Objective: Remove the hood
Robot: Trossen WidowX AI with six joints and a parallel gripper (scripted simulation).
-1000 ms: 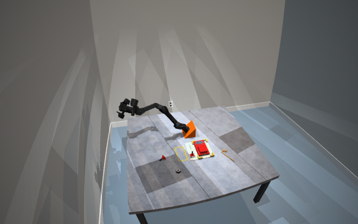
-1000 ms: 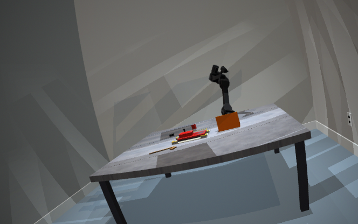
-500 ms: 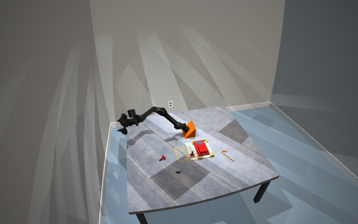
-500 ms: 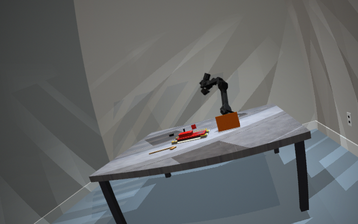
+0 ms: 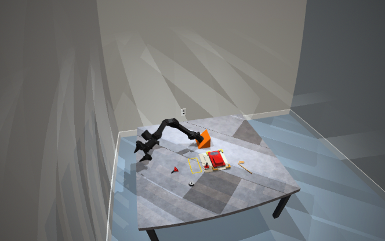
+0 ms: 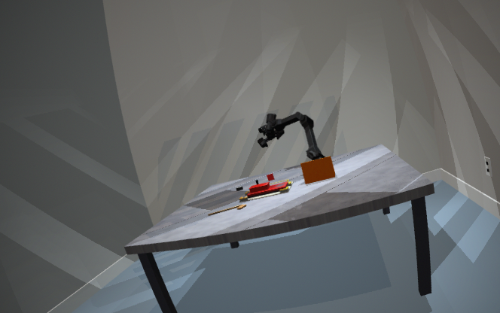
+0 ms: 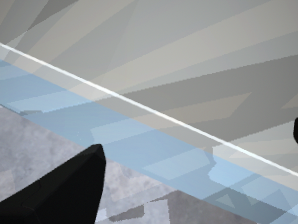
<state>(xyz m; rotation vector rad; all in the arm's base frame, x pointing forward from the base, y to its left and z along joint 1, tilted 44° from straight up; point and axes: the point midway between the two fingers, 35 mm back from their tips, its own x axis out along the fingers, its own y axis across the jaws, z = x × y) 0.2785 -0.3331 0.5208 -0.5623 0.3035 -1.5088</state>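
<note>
My gripper tip is now 6 cm short of the red hood, 67 cm to the right of it and 16 cm above it. Round my gripper tip: black ring 23 cm ahead, 38 cm to the left, 19 cm below; then wooden stick 22 cm ahead, 86 cm to the left, 20 cm below; then grey engine block 6 cm ahead, 67 cm to the left, 18 cm below.
</note>
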